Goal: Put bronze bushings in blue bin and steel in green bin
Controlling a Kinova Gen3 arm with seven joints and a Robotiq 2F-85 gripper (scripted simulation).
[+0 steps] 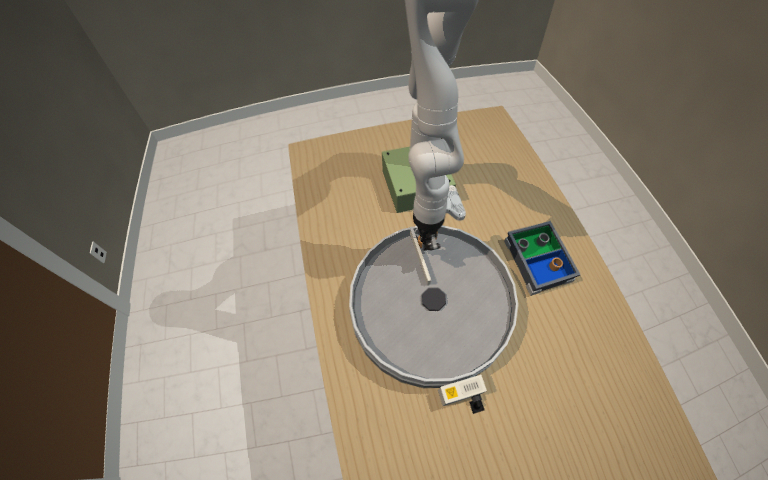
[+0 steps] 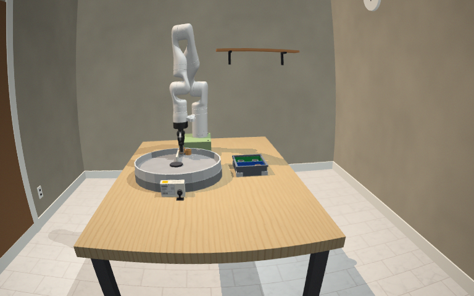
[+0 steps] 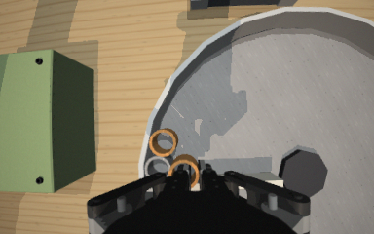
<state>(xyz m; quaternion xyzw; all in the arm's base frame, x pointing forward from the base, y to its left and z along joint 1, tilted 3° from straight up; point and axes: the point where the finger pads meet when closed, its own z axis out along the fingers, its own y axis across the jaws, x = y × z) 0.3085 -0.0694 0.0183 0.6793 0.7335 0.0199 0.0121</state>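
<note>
Now: hand 70 mm short of the blue bin, 340 mm to the right of it and 70 mm above it. The rest, counted from my hand: turntable (150 mm ahead, 10 mm to the right, 40 mm below).
</note>
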